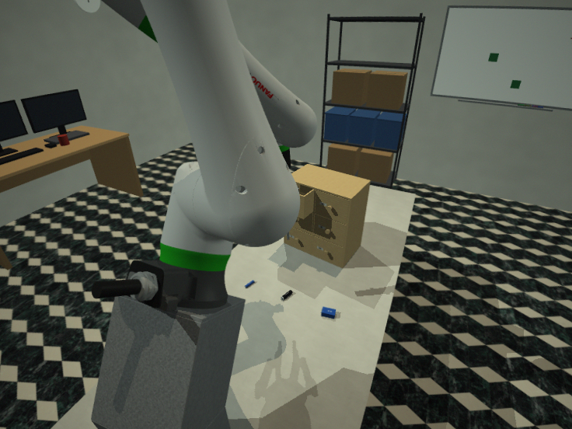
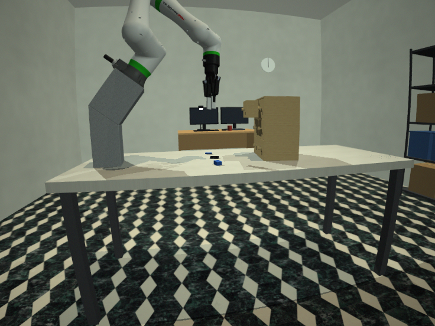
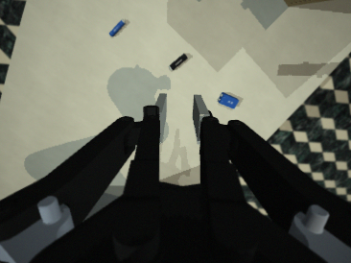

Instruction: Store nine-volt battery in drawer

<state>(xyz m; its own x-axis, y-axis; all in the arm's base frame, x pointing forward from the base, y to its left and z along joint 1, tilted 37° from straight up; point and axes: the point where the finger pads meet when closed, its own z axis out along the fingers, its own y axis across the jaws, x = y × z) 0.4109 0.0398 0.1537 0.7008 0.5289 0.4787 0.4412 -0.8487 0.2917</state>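
The blue nine-volt battery is 30 cm below my hand, 17 cm to the right of it and 1 cm ahead of it. The rest, counted from my hand: black cylinder (30 cm below, 1 cm to the right, 1 cm ahead); then blue cylinder (30 cm below, 14 cm to the left, 1 cm behind).
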